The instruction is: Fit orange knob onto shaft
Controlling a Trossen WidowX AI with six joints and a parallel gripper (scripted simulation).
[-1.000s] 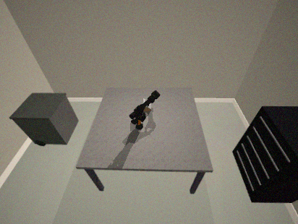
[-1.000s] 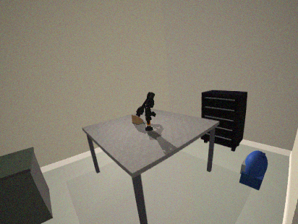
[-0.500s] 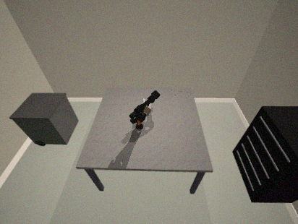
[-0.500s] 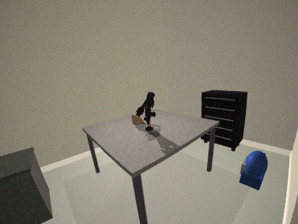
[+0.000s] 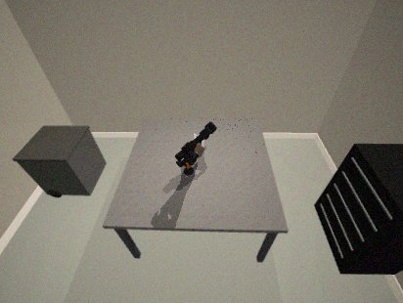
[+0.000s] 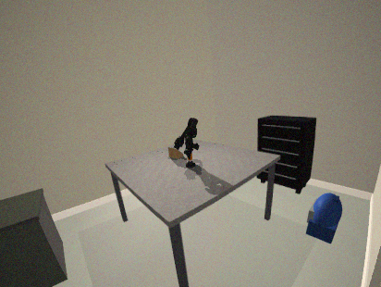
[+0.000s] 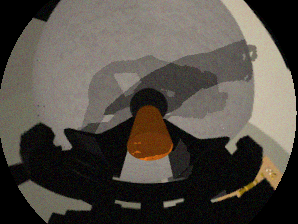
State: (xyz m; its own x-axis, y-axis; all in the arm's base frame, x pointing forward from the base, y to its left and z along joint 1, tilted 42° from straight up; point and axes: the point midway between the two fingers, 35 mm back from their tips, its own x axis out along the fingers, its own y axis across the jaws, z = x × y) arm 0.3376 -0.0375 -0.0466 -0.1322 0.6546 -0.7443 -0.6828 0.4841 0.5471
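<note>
Right now the orange knob is 3 cm above my gripper tip. The rest, counted from my gripper tip: dark round pedestal 4 cm below.
</note>
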